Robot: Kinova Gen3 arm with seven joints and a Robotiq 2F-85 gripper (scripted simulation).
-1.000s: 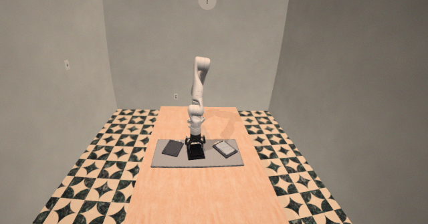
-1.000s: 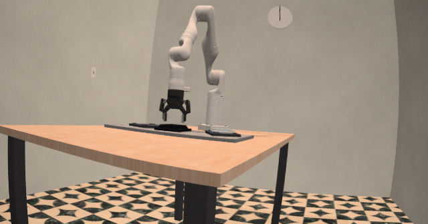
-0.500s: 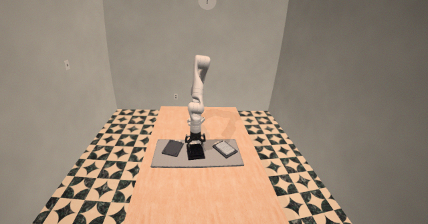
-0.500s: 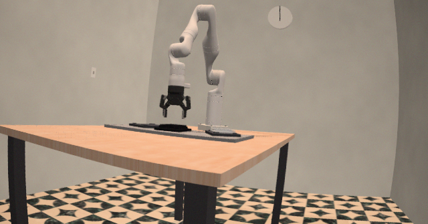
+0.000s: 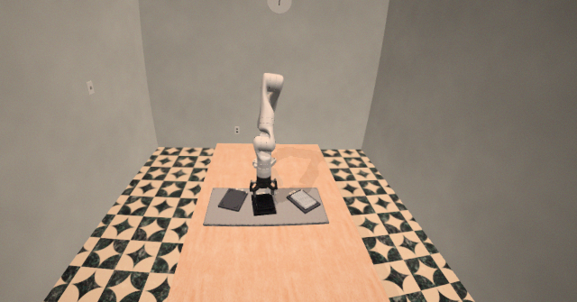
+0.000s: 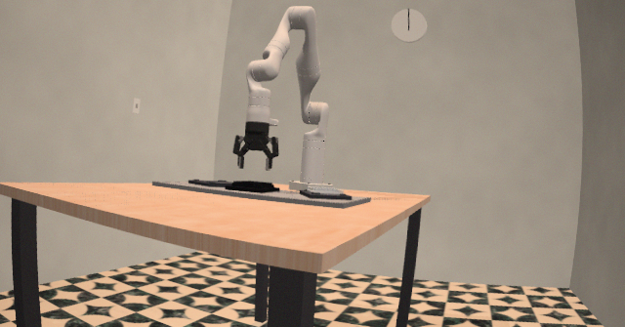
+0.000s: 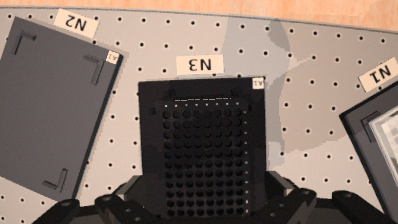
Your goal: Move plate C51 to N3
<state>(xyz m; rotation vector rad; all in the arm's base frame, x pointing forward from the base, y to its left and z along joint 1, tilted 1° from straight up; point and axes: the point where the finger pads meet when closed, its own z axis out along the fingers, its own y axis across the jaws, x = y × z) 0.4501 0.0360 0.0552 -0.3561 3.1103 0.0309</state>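
Now: the plate C51 50 mm below my hand. From my hand the other things lie so: landing nest N3 (70 mm below); then N3 label (100 mm behind, 20 mm to the right, 70 mm below); then A1 corner mark (90 mm behind, 40 mm to the left, 60 mm below).
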